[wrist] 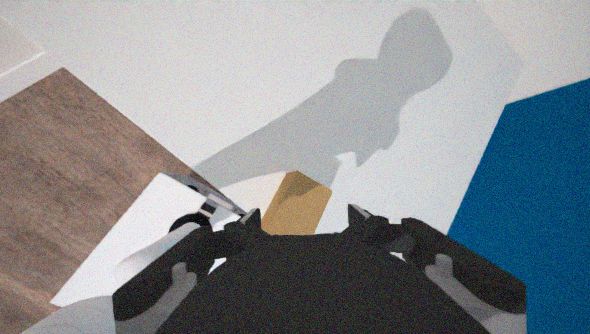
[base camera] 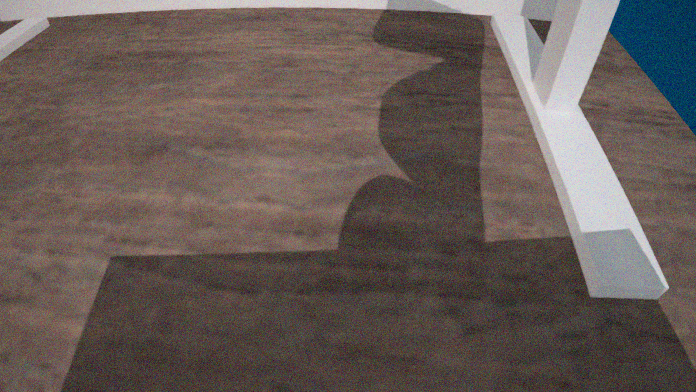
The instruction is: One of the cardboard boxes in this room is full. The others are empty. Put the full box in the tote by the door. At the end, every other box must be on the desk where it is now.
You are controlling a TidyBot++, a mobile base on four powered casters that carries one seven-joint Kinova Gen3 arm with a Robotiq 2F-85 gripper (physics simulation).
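Note:
One cardboard box stands on the white desk in the wrist view, at the lower middle. Its near part is hidden behind the gripper's dark body. My gripper is open, its two fingertips apart, with the box showing in the gap beyond and below them; nothing is held. The height between the fingertips and the box is hard to tell. The other boxes and the tote do not show in either view. What is inside the box cannot be seen.
In the base camera view, a white desk leg and foot stand at the right on the wood floor. A second white foot shows at the far left. A blue surface lies at the right. The robot's base shows at the lower left.

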